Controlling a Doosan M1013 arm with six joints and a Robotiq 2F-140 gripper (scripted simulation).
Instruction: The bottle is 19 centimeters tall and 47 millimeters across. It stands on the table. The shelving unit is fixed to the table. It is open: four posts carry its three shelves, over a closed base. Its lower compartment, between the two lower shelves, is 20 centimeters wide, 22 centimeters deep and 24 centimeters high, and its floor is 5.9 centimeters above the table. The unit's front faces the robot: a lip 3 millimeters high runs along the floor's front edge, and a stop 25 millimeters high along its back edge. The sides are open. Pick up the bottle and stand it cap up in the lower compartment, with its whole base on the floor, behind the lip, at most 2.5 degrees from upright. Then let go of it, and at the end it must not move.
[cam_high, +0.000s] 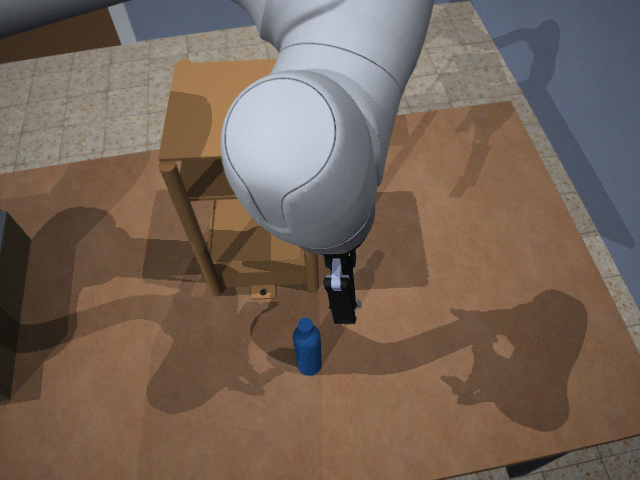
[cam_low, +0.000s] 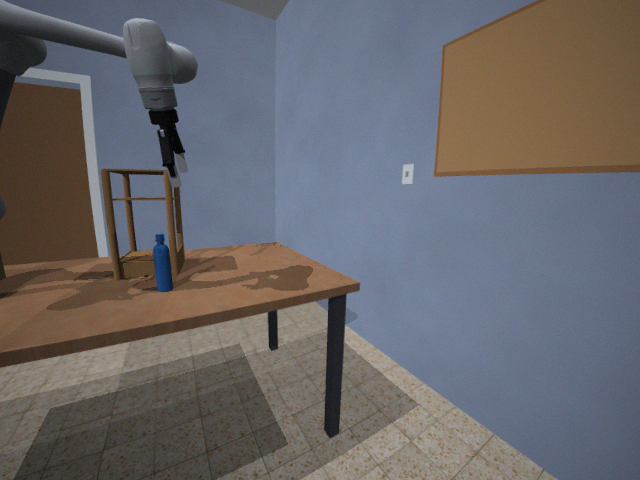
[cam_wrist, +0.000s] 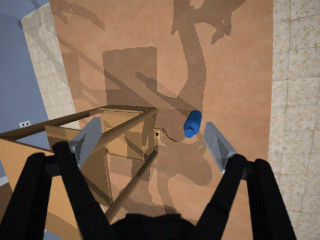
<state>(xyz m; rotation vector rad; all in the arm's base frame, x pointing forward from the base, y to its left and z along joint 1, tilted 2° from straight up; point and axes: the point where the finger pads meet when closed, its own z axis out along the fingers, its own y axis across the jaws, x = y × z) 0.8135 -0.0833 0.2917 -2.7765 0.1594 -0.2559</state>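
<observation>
The blue bottle lies 7 cm behind my hand, 2 cm to the right of it and 25 cm below it. Also, from my hand: wooden shelving unit (15 cm behind, 26 cm to the left, 17 cm below).
</observation>
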